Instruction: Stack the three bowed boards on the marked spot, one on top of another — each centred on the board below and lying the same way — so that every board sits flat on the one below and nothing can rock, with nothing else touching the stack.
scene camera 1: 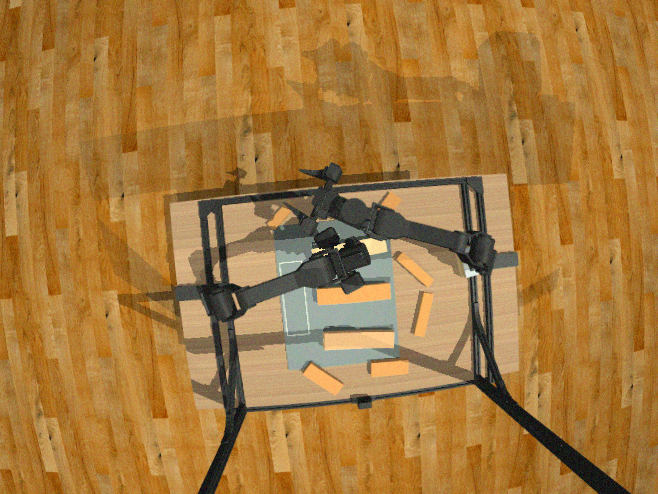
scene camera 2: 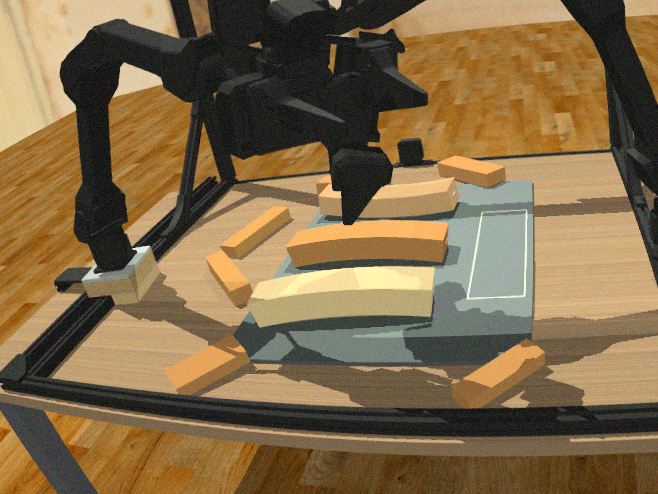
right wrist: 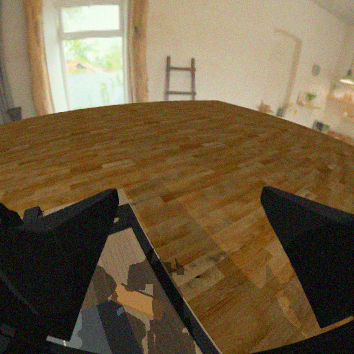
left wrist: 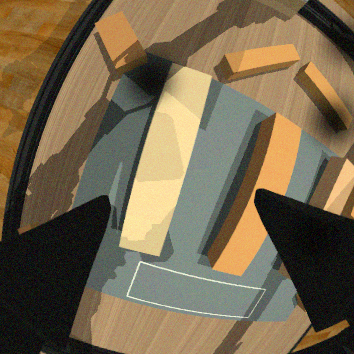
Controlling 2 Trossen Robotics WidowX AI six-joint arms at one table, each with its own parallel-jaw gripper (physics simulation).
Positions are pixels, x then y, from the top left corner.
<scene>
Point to a tan bowed board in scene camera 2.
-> At 438, 196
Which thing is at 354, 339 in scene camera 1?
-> A tan bowed board.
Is my right gripper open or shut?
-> Open.
</scene>
